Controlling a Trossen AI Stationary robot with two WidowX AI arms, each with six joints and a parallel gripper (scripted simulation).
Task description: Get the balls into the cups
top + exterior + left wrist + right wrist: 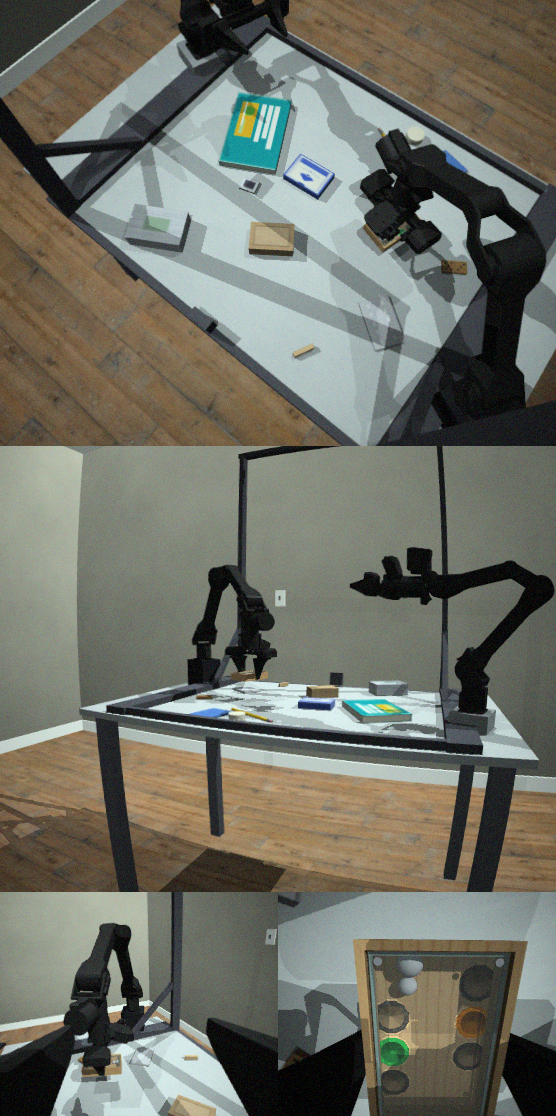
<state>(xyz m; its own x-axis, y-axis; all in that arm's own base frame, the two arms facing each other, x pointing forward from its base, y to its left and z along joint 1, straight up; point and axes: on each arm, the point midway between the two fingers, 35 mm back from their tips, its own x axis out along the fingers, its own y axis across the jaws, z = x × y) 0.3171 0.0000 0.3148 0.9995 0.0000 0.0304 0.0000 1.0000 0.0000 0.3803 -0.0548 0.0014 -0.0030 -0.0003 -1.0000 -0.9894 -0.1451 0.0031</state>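
The covered wooden puzzle lies 30 mm below my right hand.
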